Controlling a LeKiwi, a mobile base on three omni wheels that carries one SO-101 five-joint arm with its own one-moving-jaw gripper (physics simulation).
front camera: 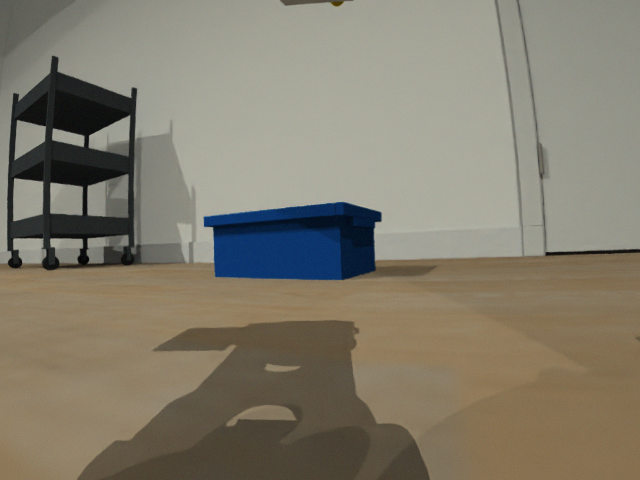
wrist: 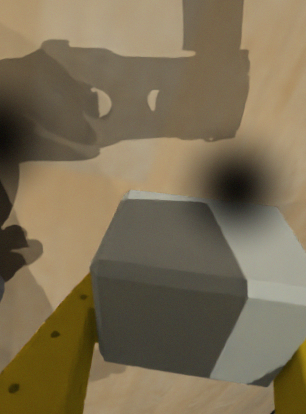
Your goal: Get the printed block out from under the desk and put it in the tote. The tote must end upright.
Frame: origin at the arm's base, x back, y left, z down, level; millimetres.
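Where they show: end effector, tool point: (wrist: 116, 278).
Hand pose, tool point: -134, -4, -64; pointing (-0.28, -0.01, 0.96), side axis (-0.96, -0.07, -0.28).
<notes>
Things, the pixels of their top centre, and the offset from my tool point, as dx, dy, dz. Level surfaces: height alone.
- printed block, middle of its top: (wrist: 250, 379) -18, +7, -36
- blue tote, middle of its top: (front camera: 294, 214) -554, +68, +33
- wooden floor, its level: dz +153
The printed block (wrist: 170, 310) is light grey with bevelled edges and fills the lower middle of the wrist view. My gripper (wrist: 192, 327) is shut on it, with a yellow jaw pressing on each side. The block is held up above the floor. In the front camera view, a small part of the block (front camera: 315, 2) and a bit of yellow jaw show at the top edge. The blue tote (front camera: 279, 250) stands upright on the floor ahead, near the middle of that view. Its inside is hidden from this low angle.
A dark three-shelf cart (front camera: 49, 155) on casters stands at the left by the wall. A pale wall (front camera: 361, 129) is behind the tote, with a door (front camera: 594, 129) at the right. The arm's shadow lies on the wooden floor (front camera: 465, 310) in front. The desk does not show.
</notes>
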